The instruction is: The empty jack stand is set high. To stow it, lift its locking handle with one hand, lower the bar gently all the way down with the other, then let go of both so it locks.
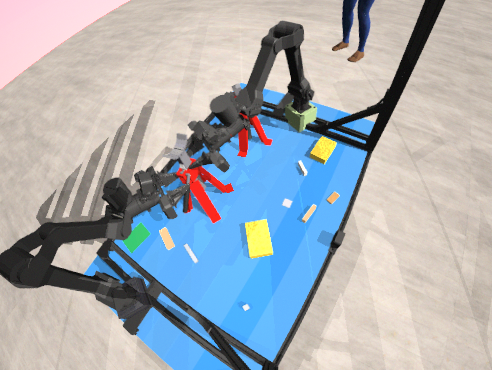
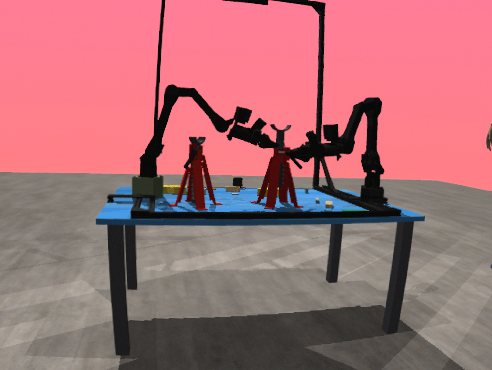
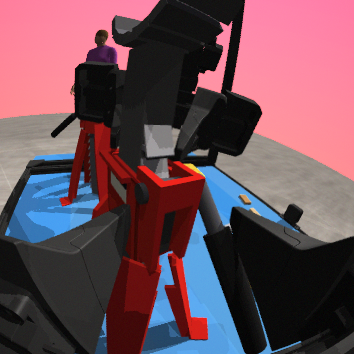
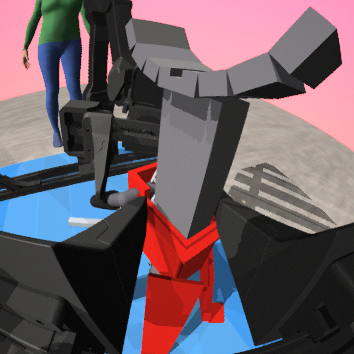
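The near red jack stand (image 1: 204, 199) (image 2: 272, 185) (image 3: 135, 290) (image 4: 170, 305) stands upright on the blue table. Its grey forked bar (image 2: 280, 136) (image 3: 152, 85) (image 4: 187, 150) sticks up high from its head. My left gripper (image 2: 295, 152) (image 3: 181, 213) is shut on the locking handle (image 3: 235, 285) (image 4: 120, 198) beside the stand's head, which also shows between its wide-standing fingers. My right gripper (image 2: 273, 145) (image 4: 180, 203) has its fingers on both sides of the bar's lower part, just above the red head, and looks shut on it. The exact contact is partly hidden.
A second red stand (image 1: 243, 141) (image 2: 198, 175) with a low fork is near the right arm. Yellow blocks (image 1: 258, 238) (image 1: 323, 150), a green pad (image 1: 137, 237), and small tan and white pieces lie on the table (image 1: 225, 270). Black frame bars run along its edges.
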